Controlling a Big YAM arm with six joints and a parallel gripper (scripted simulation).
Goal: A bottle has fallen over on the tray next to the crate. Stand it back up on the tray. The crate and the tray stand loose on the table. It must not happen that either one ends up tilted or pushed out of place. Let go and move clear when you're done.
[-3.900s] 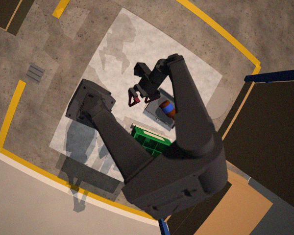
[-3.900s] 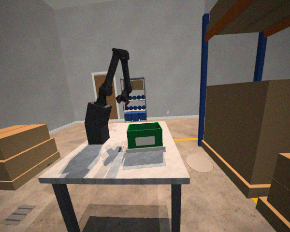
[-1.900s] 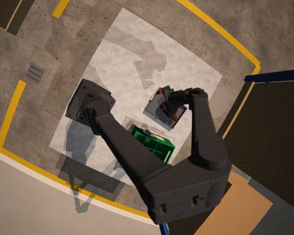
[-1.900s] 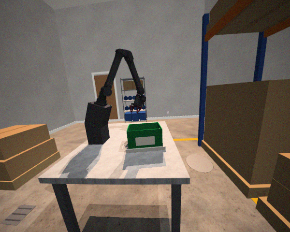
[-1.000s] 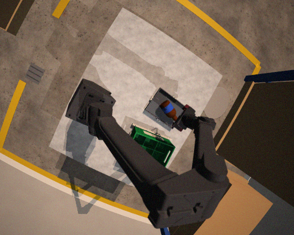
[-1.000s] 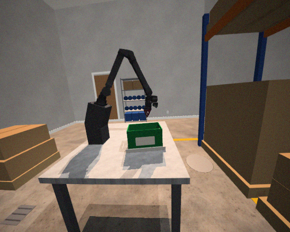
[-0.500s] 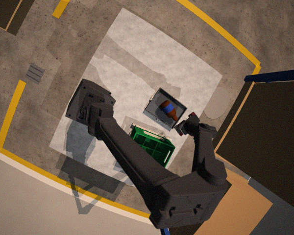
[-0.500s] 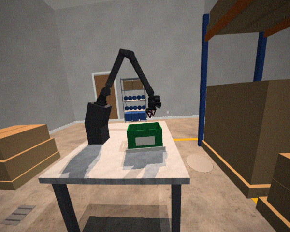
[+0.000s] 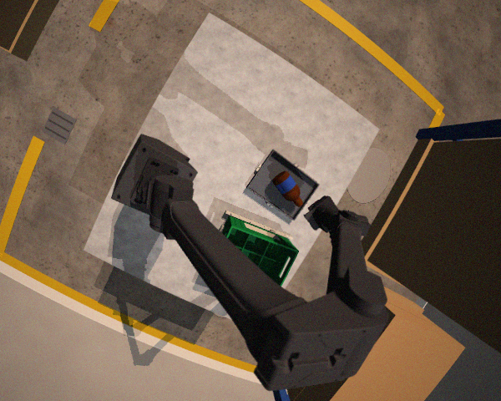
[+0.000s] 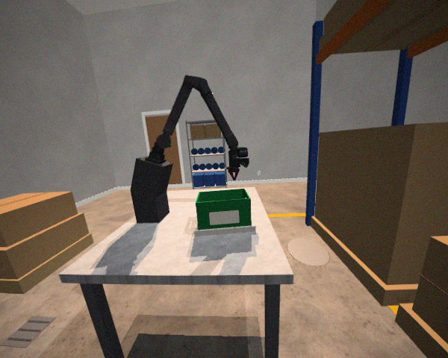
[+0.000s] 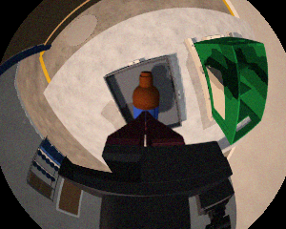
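My gripper is now 5 cm past the brown bottle, 2 cm to the right of it and 16 cm above it. Also, from my hand: green crate (8 cm behind, 27 cm to the right, 12 cm below); grey tray (7 cm behind, 3 cm to the left, 19 cm below).
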